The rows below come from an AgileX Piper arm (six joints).
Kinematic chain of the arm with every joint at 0, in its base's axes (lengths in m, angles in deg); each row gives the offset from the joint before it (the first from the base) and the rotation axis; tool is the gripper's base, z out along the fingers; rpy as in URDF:
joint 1: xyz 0 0 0.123 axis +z
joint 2: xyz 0 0 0 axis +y
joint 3: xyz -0.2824 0 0.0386 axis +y
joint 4: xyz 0.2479 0 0.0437 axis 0.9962 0 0.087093
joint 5: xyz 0 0 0 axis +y
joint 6: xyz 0.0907 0 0.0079 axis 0.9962 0 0.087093
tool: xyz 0 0 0 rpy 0 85.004 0
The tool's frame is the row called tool.
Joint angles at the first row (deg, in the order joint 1, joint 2, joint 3, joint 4, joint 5, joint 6):
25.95 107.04 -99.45 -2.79 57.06 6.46
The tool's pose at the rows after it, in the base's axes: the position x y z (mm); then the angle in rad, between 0 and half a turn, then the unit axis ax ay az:
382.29 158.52 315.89 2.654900 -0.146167 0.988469 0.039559
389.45 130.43 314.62 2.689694 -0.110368 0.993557 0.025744
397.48 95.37 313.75 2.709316 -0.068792 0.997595 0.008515
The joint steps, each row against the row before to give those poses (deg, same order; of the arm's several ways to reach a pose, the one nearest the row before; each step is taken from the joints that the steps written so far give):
-2.84 0.00 -0.88 -0.28 3.13 0.69
-3.97 0.00 -0.07 -0.10 2.29 0.13
-4.90 0.00 0.00 -0.59 1.35 0.00

